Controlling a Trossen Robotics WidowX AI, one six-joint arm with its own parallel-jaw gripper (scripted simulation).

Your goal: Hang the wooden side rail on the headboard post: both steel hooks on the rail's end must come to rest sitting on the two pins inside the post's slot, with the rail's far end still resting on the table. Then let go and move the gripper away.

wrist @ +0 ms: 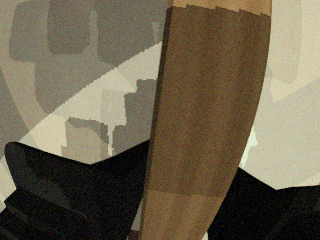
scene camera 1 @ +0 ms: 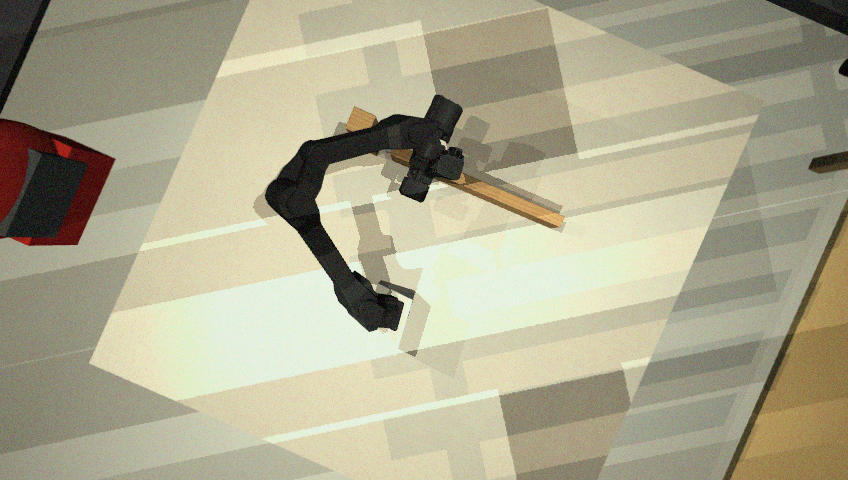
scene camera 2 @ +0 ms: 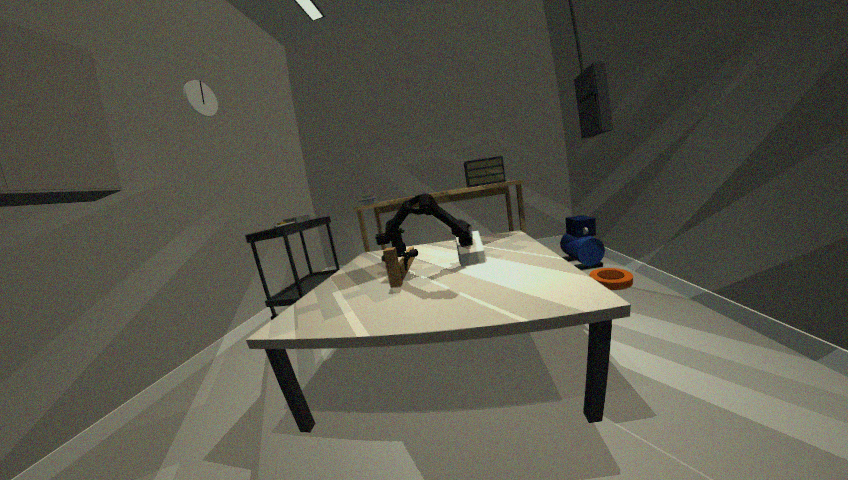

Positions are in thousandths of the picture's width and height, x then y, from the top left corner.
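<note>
Wooden side rail in view at (scene camera 1: 550,382) and (wrist: 661,298). My gripper in view at (scene camera 1: 502,349) and (wrist: 558,623).
</note>
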